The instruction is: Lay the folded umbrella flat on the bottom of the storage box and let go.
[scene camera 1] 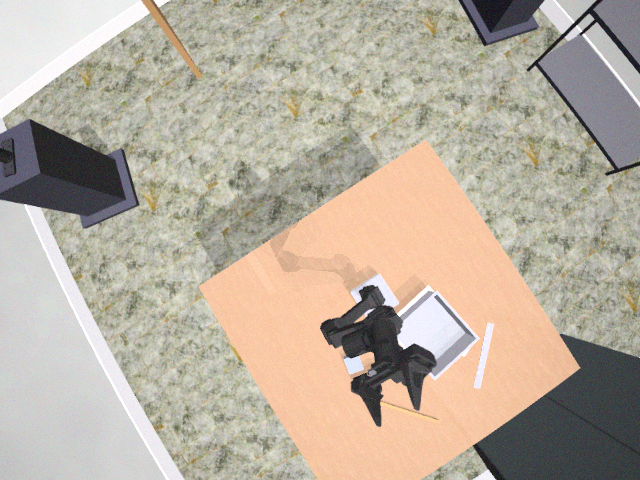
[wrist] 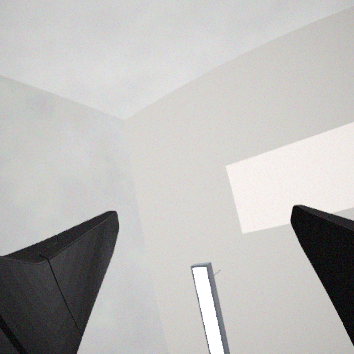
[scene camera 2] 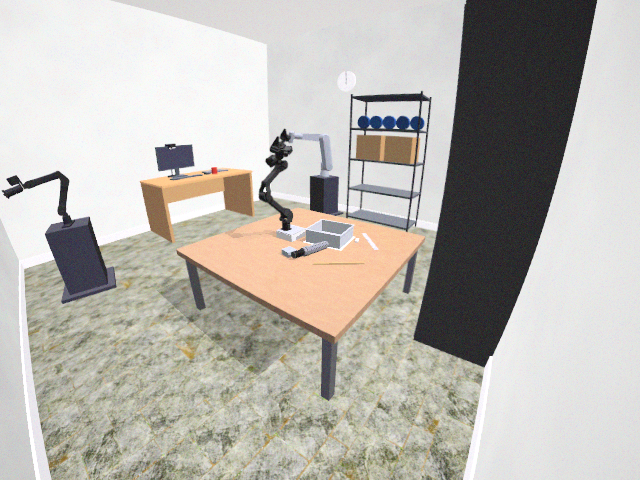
My gripper (scene camera 1: pixel 397 418) is open, holding nothing. On the table rests a storage box (scene camera 1: pixel 430 322).
The storage box is seen too in scene camera 2 (scene camera 2: pixel 337 234). My gripper shows as well in the wrist view (wrist: pixel 206 217). The wrist view misses the storage box: it is out of frame.
